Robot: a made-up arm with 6 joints.
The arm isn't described. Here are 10 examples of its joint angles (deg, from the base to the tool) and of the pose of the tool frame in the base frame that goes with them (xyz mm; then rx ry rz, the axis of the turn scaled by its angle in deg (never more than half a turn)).
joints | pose
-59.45 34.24 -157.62 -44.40 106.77 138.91 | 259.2 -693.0 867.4 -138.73 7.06 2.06
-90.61 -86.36 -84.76 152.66 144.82 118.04 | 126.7 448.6 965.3 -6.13 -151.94 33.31
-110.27 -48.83 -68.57 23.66 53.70 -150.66 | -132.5 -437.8 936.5 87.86 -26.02 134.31
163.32 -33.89 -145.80 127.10 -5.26 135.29 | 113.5 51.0 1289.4 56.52 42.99 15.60
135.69 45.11 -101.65 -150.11 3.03 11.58 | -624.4 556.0 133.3 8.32 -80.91 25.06
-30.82 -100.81 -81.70 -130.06 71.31 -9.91 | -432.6 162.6 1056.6 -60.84 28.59 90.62
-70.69 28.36 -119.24 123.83 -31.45 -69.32 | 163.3 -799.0 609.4 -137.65 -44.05 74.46
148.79 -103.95 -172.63 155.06 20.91 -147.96 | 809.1 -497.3 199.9 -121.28 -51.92 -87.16
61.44 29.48 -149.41 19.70 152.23 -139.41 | 253.8 573.1 740.2 -89.90 -45.55 52.30
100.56 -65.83 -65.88 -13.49 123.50 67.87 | -7.9 291.6 834.5 -63.42 109.63 -94.78
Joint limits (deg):
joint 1: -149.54..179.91
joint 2: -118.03..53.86
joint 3: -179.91..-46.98
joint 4: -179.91..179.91
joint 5: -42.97..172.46
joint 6: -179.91..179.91
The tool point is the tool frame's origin. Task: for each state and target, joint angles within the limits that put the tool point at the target. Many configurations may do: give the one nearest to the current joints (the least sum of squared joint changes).
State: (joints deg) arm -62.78 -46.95 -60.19 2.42 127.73 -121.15
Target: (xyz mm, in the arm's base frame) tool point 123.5 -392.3 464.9
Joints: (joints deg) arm -73.14 -33.97 -46.98 -1.63 128.75 -121.71
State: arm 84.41 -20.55 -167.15 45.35 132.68 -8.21
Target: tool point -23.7 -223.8 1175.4
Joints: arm 111.55 -28.82 -172.60 25.73 117.57 -6.94
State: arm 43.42 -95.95 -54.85 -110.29 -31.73 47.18
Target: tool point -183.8 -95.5 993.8
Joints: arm 69.08 -103.90 -65.40 -120.18 -16.65 44.87
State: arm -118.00 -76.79 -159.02 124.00 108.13 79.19
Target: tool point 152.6 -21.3 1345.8
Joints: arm -141.69 -26.24 -144.47 123.88 75.23 77.84
